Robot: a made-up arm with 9 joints. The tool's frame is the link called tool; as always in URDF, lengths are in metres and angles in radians. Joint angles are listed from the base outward.
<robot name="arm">
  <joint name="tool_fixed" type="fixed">
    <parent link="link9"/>
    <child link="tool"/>
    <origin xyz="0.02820 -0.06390 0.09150"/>
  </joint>
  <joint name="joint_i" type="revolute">
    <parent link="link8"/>
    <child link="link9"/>
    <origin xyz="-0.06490 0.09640 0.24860"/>
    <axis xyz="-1 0 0"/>
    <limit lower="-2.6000" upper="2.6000"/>
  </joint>
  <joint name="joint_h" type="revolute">
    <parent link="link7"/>
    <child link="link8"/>
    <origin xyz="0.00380 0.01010 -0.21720"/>
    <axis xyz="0 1 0"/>
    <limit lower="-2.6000" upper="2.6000"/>
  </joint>
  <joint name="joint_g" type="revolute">
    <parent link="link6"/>
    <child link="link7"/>
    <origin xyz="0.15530 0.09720 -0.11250"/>
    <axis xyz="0 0 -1"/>
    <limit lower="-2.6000" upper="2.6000"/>
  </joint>
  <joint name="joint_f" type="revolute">
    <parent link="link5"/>
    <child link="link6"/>
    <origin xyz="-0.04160 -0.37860 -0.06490"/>
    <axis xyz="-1 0 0"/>
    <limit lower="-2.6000" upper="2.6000"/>
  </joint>
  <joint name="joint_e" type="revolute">
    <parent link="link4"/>
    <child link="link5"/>
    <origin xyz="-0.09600 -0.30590 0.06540"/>
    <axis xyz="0 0 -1"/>
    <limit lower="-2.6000" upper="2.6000"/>
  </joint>
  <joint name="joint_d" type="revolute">
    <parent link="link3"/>
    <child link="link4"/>
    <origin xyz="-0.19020 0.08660 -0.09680"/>
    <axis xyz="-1 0 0"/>
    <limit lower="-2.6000" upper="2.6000"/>
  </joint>
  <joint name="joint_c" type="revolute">
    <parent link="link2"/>
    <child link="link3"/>
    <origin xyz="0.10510 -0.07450 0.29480"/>
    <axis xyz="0 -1 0"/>
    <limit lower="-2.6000" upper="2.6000"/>
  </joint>
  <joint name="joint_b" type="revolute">
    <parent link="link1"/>
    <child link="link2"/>
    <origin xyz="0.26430 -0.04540 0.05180"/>
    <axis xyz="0 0 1"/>
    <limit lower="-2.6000" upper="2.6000"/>
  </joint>
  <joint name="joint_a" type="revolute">
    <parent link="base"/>
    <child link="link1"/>
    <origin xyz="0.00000 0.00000 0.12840"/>
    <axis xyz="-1 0 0"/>
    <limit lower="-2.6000" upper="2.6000"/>
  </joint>
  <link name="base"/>
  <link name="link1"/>
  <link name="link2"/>
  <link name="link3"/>
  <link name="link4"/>
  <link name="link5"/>
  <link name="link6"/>
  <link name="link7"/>
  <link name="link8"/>
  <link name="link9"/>
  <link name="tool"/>
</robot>
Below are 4 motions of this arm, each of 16 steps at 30 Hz.
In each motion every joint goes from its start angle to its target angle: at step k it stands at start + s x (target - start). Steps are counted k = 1, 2, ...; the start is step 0. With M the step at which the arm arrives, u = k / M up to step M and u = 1 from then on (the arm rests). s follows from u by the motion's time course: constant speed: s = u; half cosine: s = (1 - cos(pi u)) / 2; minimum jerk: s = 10 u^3 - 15 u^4 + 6 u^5.
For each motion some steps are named. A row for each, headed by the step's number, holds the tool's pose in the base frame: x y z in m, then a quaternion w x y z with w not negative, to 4 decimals.
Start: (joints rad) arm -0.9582 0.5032 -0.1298 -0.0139 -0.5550 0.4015 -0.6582 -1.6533 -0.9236
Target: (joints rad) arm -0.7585 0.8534 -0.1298 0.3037 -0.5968 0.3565 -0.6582 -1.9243 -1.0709
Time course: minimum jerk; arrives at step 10
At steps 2, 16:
2: 0.6847 -0.3829 -0.5322 0.1033 -0.6143 0.4561 -0.6355
16: 0.9642 -0.4839 -0.1871 0.2523 -0.5364 0.2328 -0.7710

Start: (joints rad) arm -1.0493 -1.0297 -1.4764 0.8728 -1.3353 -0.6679 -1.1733 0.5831 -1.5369
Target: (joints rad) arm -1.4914 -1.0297 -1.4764 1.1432 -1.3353 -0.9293 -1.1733 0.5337 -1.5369
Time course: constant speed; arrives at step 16
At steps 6, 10, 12, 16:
6: 0.2706 -0.5217 0.0534 0.6920 -0.3054 -0.3592 -0.5467
10: 0.2992 -0.5093 -0.0052 0.7273 -0.2482 -0.3477 -0.5371
12: 0.3133 -0.5000 -0.0329 0.7426 -0.2190 -0.3430 -0.5319
16: 0.3414 -0.4762 -0.0848 0.7685 -0.1601 -0.3359 -0.5206

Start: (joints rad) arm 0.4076 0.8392 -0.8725 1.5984 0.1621 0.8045 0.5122 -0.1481 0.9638
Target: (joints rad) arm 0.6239 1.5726 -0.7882 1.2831 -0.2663 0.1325 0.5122 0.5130 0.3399
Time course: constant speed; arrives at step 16
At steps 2, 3, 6, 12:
2: 0.5506 0.4112 0.7532 0.2095 0.7521 0.5372 -0.3192
3: 0.5393 0.4333 0.7259 0.1803 0.7656 0.5179 -0.3364
6: 0.5057 0.4973 0.6465 0.0986 0.7997 0.4481 -0.3873
12: 0.4444 0.6029 0.4887 0.0255 -0.8430 -0.2630 0.4687

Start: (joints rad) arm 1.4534 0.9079 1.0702 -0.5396 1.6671 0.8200 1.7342 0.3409 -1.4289
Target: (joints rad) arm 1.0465 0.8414 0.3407 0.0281 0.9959 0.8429 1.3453 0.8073 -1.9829
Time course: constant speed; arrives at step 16
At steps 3, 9, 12, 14, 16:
3: 0.5186 -0.5232 0.2912 0.4864 0.2049 -0.7774 -0.3420
9: 0.5104 -0.5396 0.5356 0.5157 0.3244 -0.7658 -0.2061
12: 0.5152 -0.5235 0.6591 0.5406 0.3678 -0.7422 -0.1469
14: 0.5240 -0.5032 0.7382 0.5609 0.3914 -0.7207 -0.1134
16: 0.5385 -0.4757 0.8125 0.5838 0.4110 -0.6950 -0.0856

